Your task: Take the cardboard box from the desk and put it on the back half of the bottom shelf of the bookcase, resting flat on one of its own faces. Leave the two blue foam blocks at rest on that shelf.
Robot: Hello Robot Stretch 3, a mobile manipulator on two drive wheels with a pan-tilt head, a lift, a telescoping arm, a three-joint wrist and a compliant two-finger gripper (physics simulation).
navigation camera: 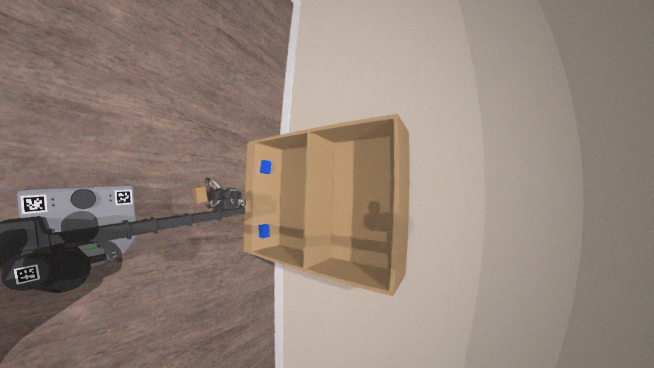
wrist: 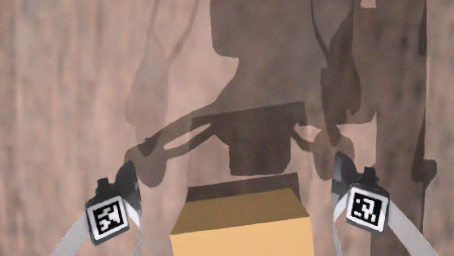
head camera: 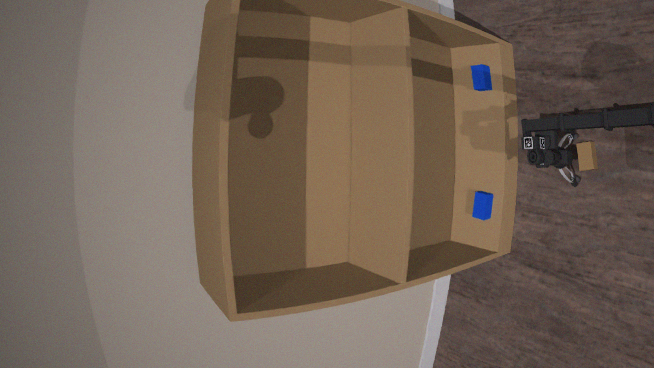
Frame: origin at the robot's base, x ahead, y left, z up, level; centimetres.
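Seen in the pictures: gripper, fingertip midpoint: [navigation camera: 207, 193] [head camera: 576, 158]; robot's base, origin of the base link: [navigation camera: 84, 197].
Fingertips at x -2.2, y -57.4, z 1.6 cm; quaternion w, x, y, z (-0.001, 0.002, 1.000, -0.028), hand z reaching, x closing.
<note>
Offsets run from my fingertips to a thing's middle. "*": to the spot under its first point. Level surfaces: height alone.
The tan cardboard box {dx -0.4, dy +5.2, dz +0.9 cm} [head camera: 587, 156] [navigation camera: 199, 194] [wrist: 242, 237] lies on the wooden floor in front of the bookcase. My gripper [head camera: 575, 159] [navigation camera: 208, 193] [wrist: 234, 176] is open, low over the floor beside the box. In the wrist view the box shows at the lower middle, between the two fingers, with a gap on each side. One blue foam block {dx -29.9, dy -34.7, dz +10.6 cm} [head camera: 481, 77] [navigation camera: 264, 231] and the other blue foam block {dx +15.9, dy -38.8, dz +10.6 cm} [head camera: 482, 205] [navigation camera: 265, 167] rest apart on the bottom shelf {dz +8.4 cm} [head camera: 478, 167] [navigation camera: 267, 183] of the bookcase {* dx -3.0, dy -34.2, dz +104.4 cm} [head camera: 212, 150] [navigation camera: 401, 210]. The desk does not show.
The bookcase stands against the pale wall [head camera: 140, 150] [navigation camera: 440, 175], with its middle shelf board {* dx -2.1, dy -28.6, dz +56.1 cm} [head camera: 409, 150] [navigation camera: 306, 200] above the bottom shelf. My dark arm [head camera: 600, 118] [navigation camera: 170, 221] extends close to the bookcase's front edge. My grey base [navigation camera: 105, 212] stands on the floor.
</note>
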